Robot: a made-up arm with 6 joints. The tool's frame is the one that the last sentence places.
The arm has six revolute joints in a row. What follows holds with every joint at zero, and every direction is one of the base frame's.
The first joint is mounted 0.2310 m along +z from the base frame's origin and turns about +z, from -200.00 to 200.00 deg.
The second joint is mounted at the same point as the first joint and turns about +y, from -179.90 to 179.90 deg.
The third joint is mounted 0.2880 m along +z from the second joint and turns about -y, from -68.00 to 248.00 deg.
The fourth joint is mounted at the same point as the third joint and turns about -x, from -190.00 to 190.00 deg.
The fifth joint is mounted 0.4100 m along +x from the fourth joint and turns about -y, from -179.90 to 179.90 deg.
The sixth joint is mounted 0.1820 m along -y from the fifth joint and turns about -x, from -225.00 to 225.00 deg.
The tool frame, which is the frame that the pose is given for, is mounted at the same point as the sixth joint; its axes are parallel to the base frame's.
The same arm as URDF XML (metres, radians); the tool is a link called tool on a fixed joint. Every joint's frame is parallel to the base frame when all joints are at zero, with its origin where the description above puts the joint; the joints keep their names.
<robot name="arm">
<joint name="tool_fixed" type="fixed"><parent link="link6"/><child link="tool"/><origin xyz="0 0 0" rpy="0 0 0"/></joint>
<joint name="joint 6" type="revolute"><parent link="link5"/><child link="link6"/><origin xyz="0 -0.182 0" rpy="0 0 0"/><axis xyz="-1 0 0"/><limit lower="-3.927" upper="3.927"/></joint>
<joint name="joint 5" type="revolute"><parent link="link4"/><child link="link5"/><origin xyz="0.41 0 0" rpy="0 0 0"/><axis xyz="0 -1 0"/><limit lower="-3.1398" upper="3.1398"/></joint>
<joint name="joint 4" type="revolute"><parent link="link3"/><child link="link4"/><origin xyz="0 0 0" rpy="0 0 0"/><axis xyz="-1 0 0"/><limit lower="-3.3161" upper="3.3161"/></joint>
<joint name="joint 3" type="revolute"><parent link="link2"/><child link="link3"/><origin xyz="0 0 0.288" rpy="0 0 0"/><axis xyz="0 -1 0"/><limit lower="-1.1868" upper="4.3284"/></joint>
<joint name="joint 2" type="revolute"><parent link="link1"/><child link="link2"/><origin xyz="0 0 0" rpy="0 0 0"/><axis xyz="0 1 0"/><limit lower="-3.1398" upper="3.1398"/></joint>
<joint name="joint 1" type="revolute"><parent link="base_link"/><child link="link1"/><origin xyz="0 0 0.231" rpy="0 0 0"/><axis xyz="0 0 1"/><limit lower="-3.4907" upper="3.4907"/></joint>
<link name="base_link"/>
<link name="link1"/>
<link name="link2"/>
<link name="link3"/>
<link name="link4"/>
<link name="link5"/>
<link name="link6"/>
<link name="tool"/>
</robot>

